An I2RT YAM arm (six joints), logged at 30 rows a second.
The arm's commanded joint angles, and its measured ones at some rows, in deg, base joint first. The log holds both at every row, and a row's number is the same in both.
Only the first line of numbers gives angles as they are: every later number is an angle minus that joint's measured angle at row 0.
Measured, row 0:
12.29 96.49 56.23 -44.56 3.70 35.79
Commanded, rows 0 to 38:
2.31 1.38 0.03 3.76 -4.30 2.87
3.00 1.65 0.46 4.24 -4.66 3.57
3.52 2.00 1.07 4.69 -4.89 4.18
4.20 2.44 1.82 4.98 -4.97 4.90
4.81 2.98 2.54 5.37 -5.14 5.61
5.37 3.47 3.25 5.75 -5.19 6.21
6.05 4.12 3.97 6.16 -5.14 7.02
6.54 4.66 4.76 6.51 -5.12 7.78
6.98 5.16 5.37 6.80 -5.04 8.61
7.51 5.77 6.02 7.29 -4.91 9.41
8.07 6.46 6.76 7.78 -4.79 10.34
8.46 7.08 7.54 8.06 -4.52 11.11
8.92 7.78 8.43 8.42 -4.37 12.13
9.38 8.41 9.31 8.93 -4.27 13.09
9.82 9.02 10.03 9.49 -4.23 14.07
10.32 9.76 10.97 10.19 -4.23 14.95
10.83 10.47 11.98 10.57 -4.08 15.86
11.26 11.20 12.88 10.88 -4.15 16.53
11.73 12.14 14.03 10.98 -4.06 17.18
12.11 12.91 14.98 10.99 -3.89 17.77
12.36 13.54 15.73 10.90 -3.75 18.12
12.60 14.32 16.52 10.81 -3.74 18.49
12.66 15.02 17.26 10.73 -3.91 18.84
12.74 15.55 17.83 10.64 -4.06 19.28
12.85 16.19 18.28 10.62 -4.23 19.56
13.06 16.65 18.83 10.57 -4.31 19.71
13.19 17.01 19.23 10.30 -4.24 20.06
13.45 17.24 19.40 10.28 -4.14 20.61
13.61 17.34 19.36 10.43 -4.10 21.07
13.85 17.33 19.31 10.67 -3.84 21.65
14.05 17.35 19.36 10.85 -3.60 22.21
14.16 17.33 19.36 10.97 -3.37 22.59
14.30 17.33 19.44 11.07 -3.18 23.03
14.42 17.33 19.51 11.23 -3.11 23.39
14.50 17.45 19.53 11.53 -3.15 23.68
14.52 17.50 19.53 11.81 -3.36 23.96
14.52 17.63 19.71 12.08 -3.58 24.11
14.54 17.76 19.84 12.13 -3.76 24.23
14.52 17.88 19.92 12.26 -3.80 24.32
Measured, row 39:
14.15 15.67 19.49 12.51 -3.69 22.43
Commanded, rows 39 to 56:
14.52 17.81 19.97 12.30 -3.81 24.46
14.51 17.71 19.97 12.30 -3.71 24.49
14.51 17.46 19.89 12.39 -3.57 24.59
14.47 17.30 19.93 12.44 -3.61 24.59
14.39 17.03 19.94 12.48 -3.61 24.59
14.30 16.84 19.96 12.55 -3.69 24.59
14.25 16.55 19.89 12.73 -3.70 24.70
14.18 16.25 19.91 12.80 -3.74 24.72
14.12 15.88 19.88 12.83 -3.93 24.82
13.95 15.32 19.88 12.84 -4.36 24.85
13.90 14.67 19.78 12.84 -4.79 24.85
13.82 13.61 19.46 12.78 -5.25 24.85
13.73 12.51 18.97 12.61 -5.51 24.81
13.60 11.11 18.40 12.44 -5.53 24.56
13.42 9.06 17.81 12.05 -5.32 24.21
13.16 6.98 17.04 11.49 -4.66 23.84
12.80 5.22 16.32 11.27 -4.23 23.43
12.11 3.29 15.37 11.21 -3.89 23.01
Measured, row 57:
13.42 9.13 16.76 13.51 -5.02 24.04
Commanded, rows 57 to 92:
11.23 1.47 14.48 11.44 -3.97 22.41
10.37 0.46 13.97 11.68 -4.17 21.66
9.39 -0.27 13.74 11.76 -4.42 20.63
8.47 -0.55 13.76 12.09 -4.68 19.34
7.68 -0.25 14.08 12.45 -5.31 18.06
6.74 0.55 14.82 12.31 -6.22 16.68
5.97 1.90 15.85 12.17 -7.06 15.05
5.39 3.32 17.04 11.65 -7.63 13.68
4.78 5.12 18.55 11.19 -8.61 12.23
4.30 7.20 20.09 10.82 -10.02 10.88
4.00 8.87 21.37 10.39 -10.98 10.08
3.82 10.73 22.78 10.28 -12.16 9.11
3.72 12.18 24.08 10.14 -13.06 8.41
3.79 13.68 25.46 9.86 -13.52 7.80
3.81 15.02 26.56 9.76 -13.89 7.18
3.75 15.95 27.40 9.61 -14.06 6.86
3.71 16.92 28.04 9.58 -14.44 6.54
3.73 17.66 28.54 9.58 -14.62 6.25
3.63 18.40 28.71 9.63 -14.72 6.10
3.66 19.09 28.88 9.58 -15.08 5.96
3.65 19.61 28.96 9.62 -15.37 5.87
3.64 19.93 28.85 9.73 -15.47 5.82
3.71 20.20 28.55 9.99 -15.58 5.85
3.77 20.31 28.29 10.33 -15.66 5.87
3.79 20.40 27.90 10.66 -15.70 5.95
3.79 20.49 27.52 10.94 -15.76 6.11
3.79 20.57 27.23 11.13 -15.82 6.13
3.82 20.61 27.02 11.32 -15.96 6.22
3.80 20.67 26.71 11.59 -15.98 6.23
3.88 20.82 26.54 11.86 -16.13 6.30
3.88 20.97 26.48 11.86 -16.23 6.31
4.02 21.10 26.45 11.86 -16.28 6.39
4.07 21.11 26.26 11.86 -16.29 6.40
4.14 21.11 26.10 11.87 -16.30 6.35
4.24 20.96 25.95 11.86 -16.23 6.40
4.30 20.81 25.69 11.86 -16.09 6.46
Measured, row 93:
3.87 20.28 26.86 12.27 -15.73 7.43
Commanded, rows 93 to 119:
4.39 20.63 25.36 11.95 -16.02 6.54
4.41 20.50 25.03 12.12 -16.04 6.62
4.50 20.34 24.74 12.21 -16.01 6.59
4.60 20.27 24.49 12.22 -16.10 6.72
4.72 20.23 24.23 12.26 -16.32 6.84
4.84 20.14 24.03 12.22 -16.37 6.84
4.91 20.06 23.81 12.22 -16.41 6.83
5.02 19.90 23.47 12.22 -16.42 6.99
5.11 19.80 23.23 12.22 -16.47 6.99
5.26 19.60 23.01 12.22 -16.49 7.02
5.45 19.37 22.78 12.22 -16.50 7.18
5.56 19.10 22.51 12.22 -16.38 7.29
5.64 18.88 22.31 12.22 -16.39 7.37
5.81 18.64 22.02 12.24 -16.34 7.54
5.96 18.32 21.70 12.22 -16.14 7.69
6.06 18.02 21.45 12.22 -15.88 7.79
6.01 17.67 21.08 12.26 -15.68 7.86
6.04 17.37 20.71 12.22 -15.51 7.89
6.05 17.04 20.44 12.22 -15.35 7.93
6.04 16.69 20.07 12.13 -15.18 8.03
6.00 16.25 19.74 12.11 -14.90 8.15
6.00 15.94 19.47 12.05 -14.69 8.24
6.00 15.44 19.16 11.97 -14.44 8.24
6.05 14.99 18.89 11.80 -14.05 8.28
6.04 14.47 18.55 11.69 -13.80 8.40
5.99 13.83 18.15 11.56 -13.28 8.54
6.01 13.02 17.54 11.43 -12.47 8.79
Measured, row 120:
5.77 16.19 19.27 13.67 -15.23 7.80
